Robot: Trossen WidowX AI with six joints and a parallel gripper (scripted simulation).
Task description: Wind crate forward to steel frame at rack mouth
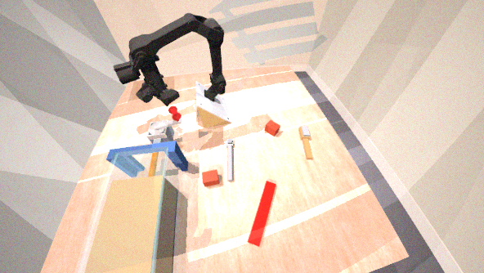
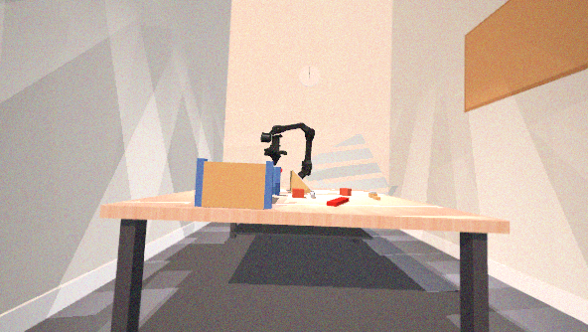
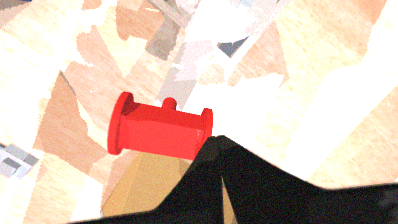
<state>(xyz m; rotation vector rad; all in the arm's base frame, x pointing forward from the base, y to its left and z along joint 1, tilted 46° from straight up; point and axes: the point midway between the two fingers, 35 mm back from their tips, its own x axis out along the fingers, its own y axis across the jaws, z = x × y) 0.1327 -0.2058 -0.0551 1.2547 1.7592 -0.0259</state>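
Now: the red grip 2 cm ahead of my gripper tip, 2 cm to the left of it and 4 cm below it. Round my gripper tip: blue steel frame (19 cm ahead, 9 cm to the right, 7 cm below); grey winch (2 cm ahead, 9 cm to the right, 14 cm below); grey crank arm (3 cm ahead, 1 cm to the right, 7 cm below).
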